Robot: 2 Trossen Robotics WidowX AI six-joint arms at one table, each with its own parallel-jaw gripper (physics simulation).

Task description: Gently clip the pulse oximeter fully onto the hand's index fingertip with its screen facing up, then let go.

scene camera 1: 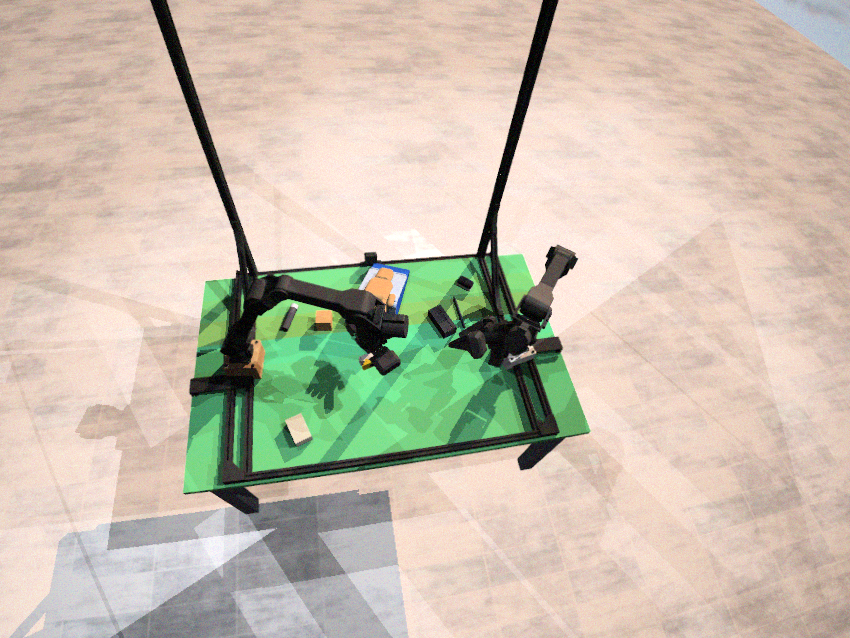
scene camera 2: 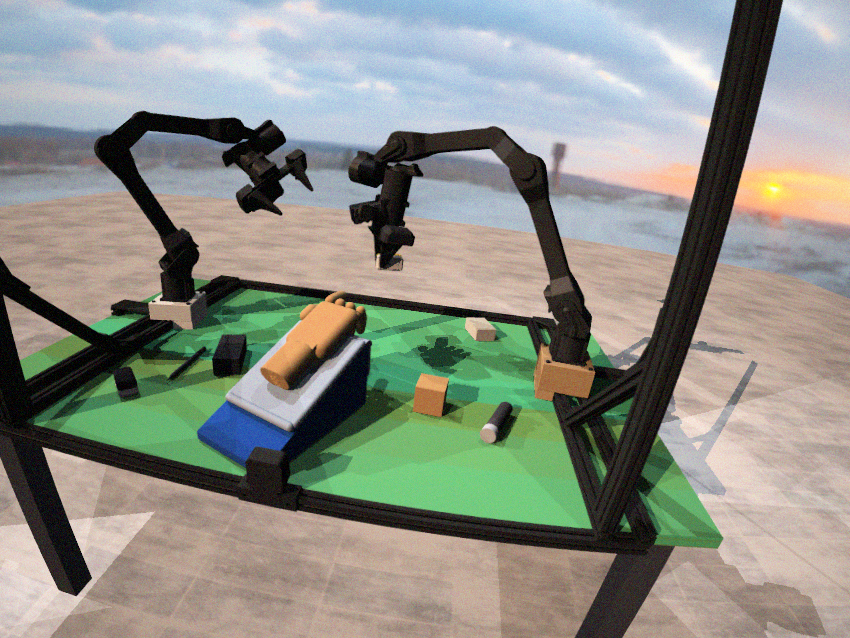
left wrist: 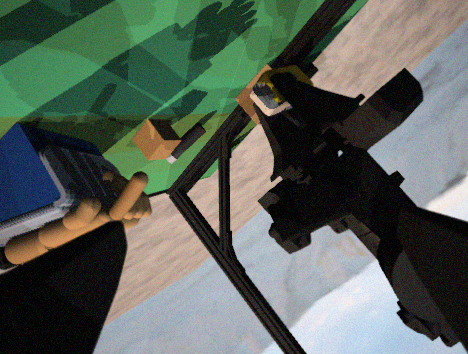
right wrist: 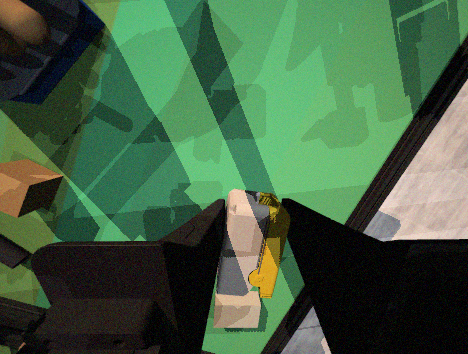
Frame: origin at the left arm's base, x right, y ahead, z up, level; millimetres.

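Seen in the pictures: left gripper, fingertip midpoint: [scene camera 1: 454,339] [scene camera 2: 297,201] [left wrist: 262,227]; right gripper, fingertip midpoint: [scene camera 1: 376,358] [scene camera 2: 379,264] [left wrist: 264,88] [right wrist: 253,205]; left arm's base, link origin: [scene camera 2: 178,297]; right arm's base, link origin: [scene camera 1: 241,353] [scene camera 2: 566,356].
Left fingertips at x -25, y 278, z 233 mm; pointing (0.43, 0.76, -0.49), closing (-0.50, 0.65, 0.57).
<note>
Offsets run from my left fingertips to a thing's top centre.
The pulse oximeter @[dx +71, dy +213, dz -90 mm] [scene camera 1: 367,361] [scene camera 2: 391,263] [left wrist: 270,100] [right wrist: 245,240], pale on one side and yellow on the other, is between the fingers of my right gripper [right wrist: 253,205], which is shut on it high above the table. In the right wrist view the pale side is at the left finger, the yellow side at the right. The orange hand [scene camera 1: 381,285] [scene camera 2: 319,334] [left wrist: 65,230] [right wrist: 22,20] lies on the sloped blue and white support [scene camera 2: 346,384] [left wrist: 17,175], apart from the oximeter. I cannot tell which finger is the index. My left gripper [scene camera 2: 295,200] is open and empty, raised above the table.
An orange cube @[dx +349, dy +286, dz -242 mm] [scene camera 1: 323,320] [scene camera 2: 431,395] [left wrist: 155,140] [right wrist: 15,190] and a dark cylinder @[dx +409, dy +393, dz -264 mm] [scene camera 1: 289,317] [scene camera 2: 500,416] lie beside the support. A cream block @[dx +9, dy +458, dz -262 mm] [scene camera 1: 297,429] [scene camera 2: 479,328] [right wrist: 235,317] lies farther off. A black box @[dx +218, dy -95, dz -257 mm] [scene camera 1: 441,320] [scene camera 2: 229,355] and a thin black rod @[dx +245, dy -175, dz -283 mm] [scene camera 2: 186,363] lie across from the cube.
</note>
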